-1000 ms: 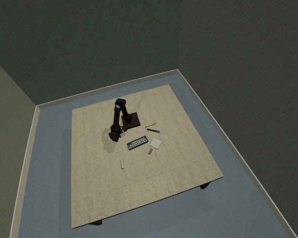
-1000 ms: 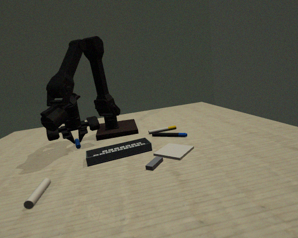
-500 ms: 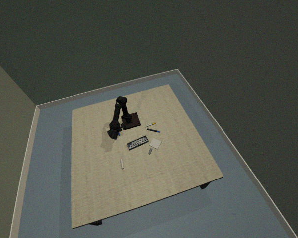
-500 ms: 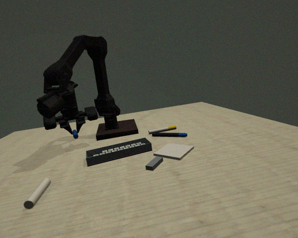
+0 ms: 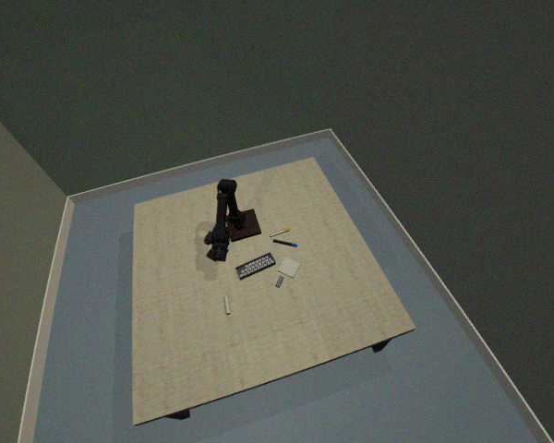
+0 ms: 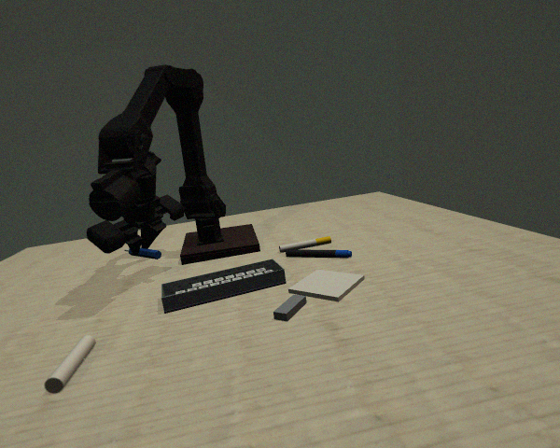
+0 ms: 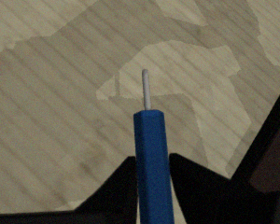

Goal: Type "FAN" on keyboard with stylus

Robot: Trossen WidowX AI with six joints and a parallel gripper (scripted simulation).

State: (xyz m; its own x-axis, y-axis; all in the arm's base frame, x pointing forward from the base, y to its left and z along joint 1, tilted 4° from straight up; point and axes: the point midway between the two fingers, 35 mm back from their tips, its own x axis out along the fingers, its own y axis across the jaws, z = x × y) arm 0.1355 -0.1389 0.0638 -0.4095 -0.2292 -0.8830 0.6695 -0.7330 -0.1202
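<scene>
The blue stylus is 1 cm behind my gripper tip and 1 cm to the right of it. Round my gripper tip: yellow-capped marker: 1 cm ahead, 37 cm to the left, 5 cm below; then white cylinder: 33 cm ahead, 4 cm to the right, 5 cm below; then stylus tip: 3 cm behind, 3 cm to the right.
</scene>
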